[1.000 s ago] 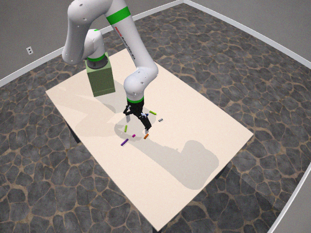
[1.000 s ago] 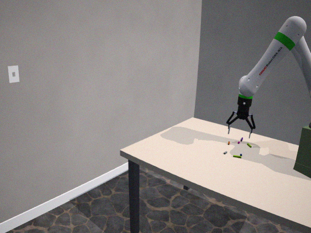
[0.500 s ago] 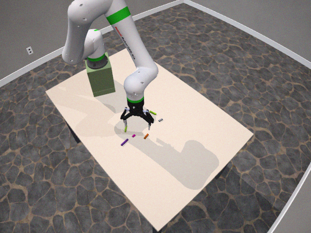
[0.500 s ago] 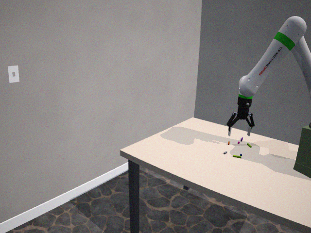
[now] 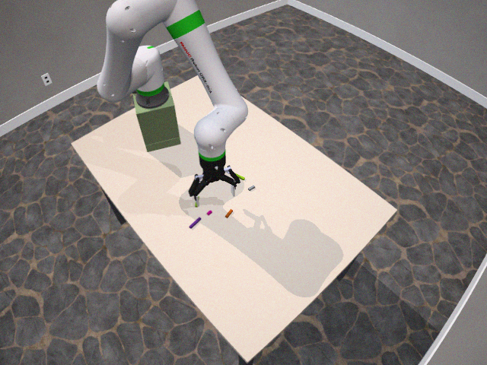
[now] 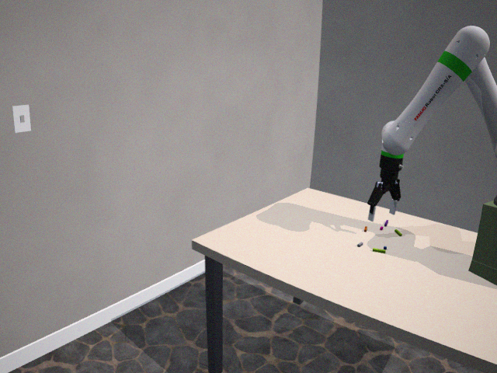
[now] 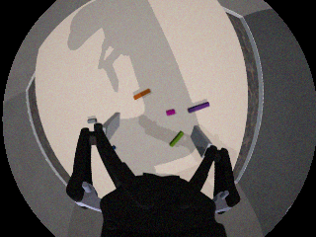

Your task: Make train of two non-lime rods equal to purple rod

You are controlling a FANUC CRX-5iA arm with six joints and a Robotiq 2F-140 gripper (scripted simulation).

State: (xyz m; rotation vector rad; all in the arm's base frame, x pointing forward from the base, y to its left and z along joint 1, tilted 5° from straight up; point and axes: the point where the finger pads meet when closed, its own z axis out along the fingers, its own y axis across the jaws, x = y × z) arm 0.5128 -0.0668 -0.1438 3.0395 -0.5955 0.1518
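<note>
Now: the magenta rod 4 cm to the right of my hand and 7 cm below it. Round my hand: orange rod 6 cm ahead, 2 cm to the left, 7 cm below; purple rod 11 cm to the right, 7 cm below; blue rod 7 cm behind, 14 cm to the left, 7 cm below.
</note>
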